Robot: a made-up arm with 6 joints. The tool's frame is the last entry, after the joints.
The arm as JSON. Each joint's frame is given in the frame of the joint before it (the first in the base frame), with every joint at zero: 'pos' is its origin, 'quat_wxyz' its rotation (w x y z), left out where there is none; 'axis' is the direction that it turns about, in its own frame. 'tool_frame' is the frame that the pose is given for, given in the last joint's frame.
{
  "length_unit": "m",
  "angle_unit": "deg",
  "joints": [
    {
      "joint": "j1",
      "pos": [
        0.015,
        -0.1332,
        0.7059
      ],
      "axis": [
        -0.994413,
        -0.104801,
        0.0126
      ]
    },
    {
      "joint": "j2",
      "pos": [
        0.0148,
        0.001,
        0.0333
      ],
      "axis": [
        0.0,
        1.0,
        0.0
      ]
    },
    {
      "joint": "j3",
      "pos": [
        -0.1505,
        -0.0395,
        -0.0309
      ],
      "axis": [
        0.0,
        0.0,
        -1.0
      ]
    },
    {
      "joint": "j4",
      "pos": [
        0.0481,
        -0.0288,
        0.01
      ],
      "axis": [
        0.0,
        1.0,
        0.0
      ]
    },
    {
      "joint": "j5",
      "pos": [
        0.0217,
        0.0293,
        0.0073
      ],
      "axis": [
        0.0,
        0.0,
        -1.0
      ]
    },
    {
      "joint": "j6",
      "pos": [
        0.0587,
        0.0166,
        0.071
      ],
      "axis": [
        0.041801,
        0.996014,
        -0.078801
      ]
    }
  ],
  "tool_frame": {
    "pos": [
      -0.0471,
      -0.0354,
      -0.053
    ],
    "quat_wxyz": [
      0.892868,
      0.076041,
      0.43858,
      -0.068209
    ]
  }
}
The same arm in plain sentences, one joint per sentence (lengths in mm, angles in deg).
The arm has six revolute joints in a row. What follows holds with every joint at zero, and every direction is one of the base frame's. Joint 1 lies 15 mm along +x and 133.2 mm along -y and 705.9 mm along +z from the base frame's origin and turns about the direction (-0.994413, -0.104801, 0.0126). Joint 2 lies 14.8 mm along +x and 1 mm along +y and 33.3 mm along +z from joint 1 and turns about +y. Joint 3 lies 150.5 mm along -x and 39.5 mm along -y and 30.9 mm along -z from joint 2 and turns about -z. Joint 4 lies 48.1 mm along +x and 28.8 mm along -y and 10 mm along +z from joint 3 and turns about +y. Joint 5 lies 21.7 mm along +x and 29.3 mm along +y and 7.3 mm along +z from joint 4 and turns about -z. Joint 6 lies 58.7 mm along +x and 16.6 mm along +y and 71 mm along +z from joint 5 and turns about the direction (0.041801, 0.996014, -0.078801). The tool frame, which is the frame that the pose is given for, lies 47.1 mm along -x and 35.4 mm along -y and 53 mm along -z from joint 6; its axes are the base frame's turned by roll 7.17, pitch 52.52 and yaw -5.2 deg (as in URDF: about the fixed x, then y, then z).
